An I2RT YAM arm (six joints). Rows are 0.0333 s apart.
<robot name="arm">
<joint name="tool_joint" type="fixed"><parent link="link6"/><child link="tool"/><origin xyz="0 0 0" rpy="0 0 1.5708"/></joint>
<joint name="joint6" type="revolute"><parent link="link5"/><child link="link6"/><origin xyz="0.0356 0 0.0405" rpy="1.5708 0 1.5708"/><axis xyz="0 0 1"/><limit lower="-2.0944" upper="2.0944"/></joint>
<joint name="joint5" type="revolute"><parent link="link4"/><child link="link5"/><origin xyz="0.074 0.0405 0.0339" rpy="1.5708 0 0"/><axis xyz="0 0 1"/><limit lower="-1.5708" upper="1.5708"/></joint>
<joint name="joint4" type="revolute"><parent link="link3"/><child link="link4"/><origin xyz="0.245 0.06 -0.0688"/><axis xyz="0 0 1"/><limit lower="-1.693" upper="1.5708"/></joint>
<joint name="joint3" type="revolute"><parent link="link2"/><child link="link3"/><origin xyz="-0.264 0 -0.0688" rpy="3.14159 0 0"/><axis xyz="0 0 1"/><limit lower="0" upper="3.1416"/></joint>
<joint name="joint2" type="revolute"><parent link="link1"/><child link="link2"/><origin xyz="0.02 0.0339 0.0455" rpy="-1.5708 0 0"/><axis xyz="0 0 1"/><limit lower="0" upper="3.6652"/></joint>
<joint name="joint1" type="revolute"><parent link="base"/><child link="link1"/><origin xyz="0 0 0.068"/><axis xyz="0 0 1"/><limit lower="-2.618" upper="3.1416"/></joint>
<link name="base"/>
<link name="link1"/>
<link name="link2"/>
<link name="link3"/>
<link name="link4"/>
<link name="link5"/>
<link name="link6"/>
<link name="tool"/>
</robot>
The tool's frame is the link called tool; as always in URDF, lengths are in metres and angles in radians.
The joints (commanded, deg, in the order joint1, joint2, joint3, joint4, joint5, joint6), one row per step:
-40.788, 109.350, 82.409, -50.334, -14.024, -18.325
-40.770, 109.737, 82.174, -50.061, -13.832, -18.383
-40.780, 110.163, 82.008, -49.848, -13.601, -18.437
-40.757, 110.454, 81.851, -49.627, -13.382, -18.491
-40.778, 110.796, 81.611, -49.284, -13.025, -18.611
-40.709, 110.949, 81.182, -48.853, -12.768, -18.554
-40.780, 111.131, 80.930, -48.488, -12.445, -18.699
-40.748, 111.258, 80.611, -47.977, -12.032, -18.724
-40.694, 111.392, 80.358, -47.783, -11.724, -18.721
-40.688, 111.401, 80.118, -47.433, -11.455, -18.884
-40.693, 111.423, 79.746, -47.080, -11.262, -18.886
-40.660, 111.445, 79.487, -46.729, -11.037, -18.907
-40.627, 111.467, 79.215, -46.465, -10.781, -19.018
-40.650, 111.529, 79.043, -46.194, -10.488, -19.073
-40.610, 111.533, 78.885, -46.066, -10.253, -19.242
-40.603, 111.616, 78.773, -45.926, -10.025, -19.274
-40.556, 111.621, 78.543, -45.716, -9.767, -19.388
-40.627, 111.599, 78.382, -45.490, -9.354, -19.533
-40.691, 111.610, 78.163, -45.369, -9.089, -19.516
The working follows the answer.
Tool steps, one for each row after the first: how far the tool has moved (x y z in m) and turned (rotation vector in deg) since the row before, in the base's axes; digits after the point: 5 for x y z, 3 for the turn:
0.00030, -0.00026, -0.00343, 0.068, 0.384, 0.031
0.00026, -0.00049, -0.00338, 0.060, 0.432, -0.007
0.00027, -0.00021, -0.00249, -0.030, 0.309, 0.029
0.00005, -0.00051, -0.00317, -0.145, 0.404, 0.021
-0.00005, 0.00044, -0.00281, -0.076, 0.281, -0.036
-0.00033, -0.00059, -0.00220, -0.237, 0.253, 0.004
0.00006, -0.00010, -0.00212, -0.356, 0.214, -0.025
-0.00010, 0.00031, -0.00196, -0.102, 0.343, -0.009
-0.00015, -0.00003, -0.00106, -0.311, 0.091, 0.110
-0.00048, 0.00021, -0.00173, -0.117, 0.154, -0.041
-0.00007, 0.00016, -0.00121, -0.219, 0.090, 0.009
-0.00024, 0.00029, -0.00131, -0.201, 0.184, 0.090
-0.00020, -0.00026, -0.00110, -0.257, 0.158, -0.027
-0.00013, 0.00027, -0.00072, -0.197, 0.174, 0.157
-0.00008, -0.00006, -0.00100, -0.142, 0.187, -0.007
-0.00018, 0.00035, -0.00102, -0.205, 0.183, 0.107
-0.00056, -0.00047, -0.00055, -0.401, 0.197, -0.011
-0.00075, -0.00013, -0.00104, -0.122, 0.252, -0.132

Tool pose at each row, in the base's axes (x y z in m, rotation vector in deg; rounded; the steps above come from the unrounded poses):
0.29106, -0.23973, 0.19920, 29.351, 159.204, 8.415
0.29136, -0.23999, 0.19577, 29.406, 159.591, 8.433
0.29162, -0.24048, 0.19239, 29.523, 160.013, 8.422
0.29189, -0.24069, 0.18989, 29.541, 160.320, 8.318
0.29194, -0.24121, 0.18672, 29.563, 160.709, 8.030
0.29190, -0.24077, 0.18391, 29.656, 160.966, 7.854
0.29157, -0.24136, 0.18171, 29.649, 161.196, 7.464
0.29163, -0.24147, 0.17959, 29.648, 161.369, 6.907
0.29152, -0.24115, 0.17762, 29.707, 161.691, 6.683
0.29137, -0.24119, 0.17657, 29.502, 161.785, 6.244
0.29089, -0.24097, 0.17484, 29.564, 161.913, 6.034
0.29082, -0.24081, 0.17363, 29.520, 161.984, 5.705
0.29058, -0.24052, 0.17232, 29.385, 162.170, 5.395
0.29038, -0.24078, 0.17122, 29.398, 162.291, 4.988
0.29025, -0.24051, 0.17050, 29.166, 162.485, 4.697
0.29017, -0.24057, 0.16950, 29.179, 162.651, 4.450
0.28999, -0.24022, 0.16848, 29.017, 162.837, 4.135
0.28943, -0.24068, 0.16793, 28.984, 162.983, 3.515
0.28869, -0.24081, 0.16689, 29.189, 163.179, 3.258

